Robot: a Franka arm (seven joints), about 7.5 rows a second.
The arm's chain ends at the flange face. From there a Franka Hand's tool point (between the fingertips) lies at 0.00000 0.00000 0.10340 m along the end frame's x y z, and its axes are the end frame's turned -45 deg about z.
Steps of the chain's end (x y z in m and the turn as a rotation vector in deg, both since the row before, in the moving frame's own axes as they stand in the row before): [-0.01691 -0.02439 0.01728 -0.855 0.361 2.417]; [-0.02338 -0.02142 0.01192 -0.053 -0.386 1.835]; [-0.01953 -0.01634 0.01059 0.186 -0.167 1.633]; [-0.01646 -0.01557 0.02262 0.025 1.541 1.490]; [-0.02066 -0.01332 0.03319 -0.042 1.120 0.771]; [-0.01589 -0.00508 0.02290 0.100 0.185 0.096]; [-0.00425 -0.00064 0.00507 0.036 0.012 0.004]
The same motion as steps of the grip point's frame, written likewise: [0.00463 -0.02767 0.01727 -0.860 -0.349 2.417]; [-0.00194 -0.03211 0.01192 0.235 -0.310 1.835]; [-0.00223 -0.02581 0.01059 0.250 0.013 1.633]; [0.00134 -0.02069 0.02258 -1.072 1.107 1.490]; [-0.00382 -0.02254 0.03317 -0.822 0.762 0.771]; [-0.00728 -0.01472 0.02290 -0.060 0.202 0.096]; [-0.00249 -0.00349 0.00507 0.017 0.034 0.004]
